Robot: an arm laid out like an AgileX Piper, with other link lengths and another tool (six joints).
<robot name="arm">
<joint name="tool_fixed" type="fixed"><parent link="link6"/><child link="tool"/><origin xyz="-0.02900 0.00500 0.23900" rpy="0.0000 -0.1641 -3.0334"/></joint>
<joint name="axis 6" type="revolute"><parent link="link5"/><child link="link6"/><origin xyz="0.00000 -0.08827 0.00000" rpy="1.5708 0.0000 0.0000"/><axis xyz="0 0 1"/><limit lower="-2.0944" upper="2.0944"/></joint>
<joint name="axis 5" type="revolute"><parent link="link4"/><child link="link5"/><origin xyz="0.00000 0.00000 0.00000" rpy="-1.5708 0.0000 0.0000"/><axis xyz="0 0 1"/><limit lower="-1.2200" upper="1.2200"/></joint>
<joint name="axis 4" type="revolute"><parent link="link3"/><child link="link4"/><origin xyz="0.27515 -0.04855 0.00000" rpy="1.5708 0.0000 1.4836"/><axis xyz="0 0 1"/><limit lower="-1.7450" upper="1.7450"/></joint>
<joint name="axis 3" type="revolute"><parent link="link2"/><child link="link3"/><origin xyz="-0.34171 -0.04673 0.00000" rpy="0.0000 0.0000 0.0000"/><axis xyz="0 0 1"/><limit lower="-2.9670" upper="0.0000"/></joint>
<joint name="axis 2" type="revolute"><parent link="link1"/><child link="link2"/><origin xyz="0.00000 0.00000 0.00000" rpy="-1.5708 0.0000 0.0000"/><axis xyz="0 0 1"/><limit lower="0.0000" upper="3.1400"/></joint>
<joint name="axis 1" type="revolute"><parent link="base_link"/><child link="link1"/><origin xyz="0.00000 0.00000 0.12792" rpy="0.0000 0.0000 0.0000"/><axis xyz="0 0 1"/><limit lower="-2.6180" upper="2.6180"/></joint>
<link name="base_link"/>
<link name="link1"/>
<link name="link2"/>
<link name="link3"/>
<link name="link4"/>
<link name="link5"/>
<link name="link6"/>
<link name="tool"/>
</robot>
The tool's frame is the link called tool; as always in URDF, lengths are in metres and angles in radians.
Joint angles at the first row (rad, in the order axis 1, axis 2, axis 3, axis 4, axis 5, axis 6):
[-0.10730 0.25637 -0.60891 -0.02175 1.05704 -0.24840]
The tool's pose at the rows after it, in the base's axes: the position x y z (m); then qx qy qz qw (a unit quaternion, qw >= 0):
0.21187, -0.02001, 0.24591, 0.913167, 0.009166, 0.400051, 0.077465
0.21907, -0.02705, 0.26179, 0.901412, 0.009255, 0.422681, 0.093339
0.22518, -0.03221, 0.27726, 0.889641, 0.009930, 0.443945, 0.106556
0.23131, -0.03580, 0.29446, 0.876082, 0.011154, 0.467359, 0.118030
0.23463, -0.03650, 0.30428, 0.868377, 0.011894, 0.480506, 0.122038
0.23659, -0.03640, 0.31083, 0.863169, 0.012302, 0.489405, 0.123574
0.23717, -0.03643, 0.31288, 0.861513, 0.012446, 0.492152, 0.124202
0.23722, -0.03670, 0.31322, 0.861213, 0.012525, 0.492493, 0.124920
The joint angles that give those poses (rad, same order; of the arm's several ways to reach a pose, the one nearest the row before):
[-0.10729 0.25637 -0.60892 -0.03490 1.01053 -0.24839]
[-0.10734 0.25637 -0.60890 -0.06108 0.95645 -0.24844]
[-0.10726 0.25636 -0.60892 -0.08252 0.90541 -0.24834]
[-0.10724 0.25635 -0.60815 -0.10005 0.84849 -0.24832]
[-0.10727 0.25726 -0.60817 -0.10506 0.81646 -0.24836]
[-0.10733 0.25726 -0.60817 -0.10606 0.79562 -0.24844]
[-0.10731 0.25726 -0.60814 -0.10674 0.78908 -0.24840]
[-0.10731 0.25725 -0.60816 -0.10810 0.78807 -0.24840]

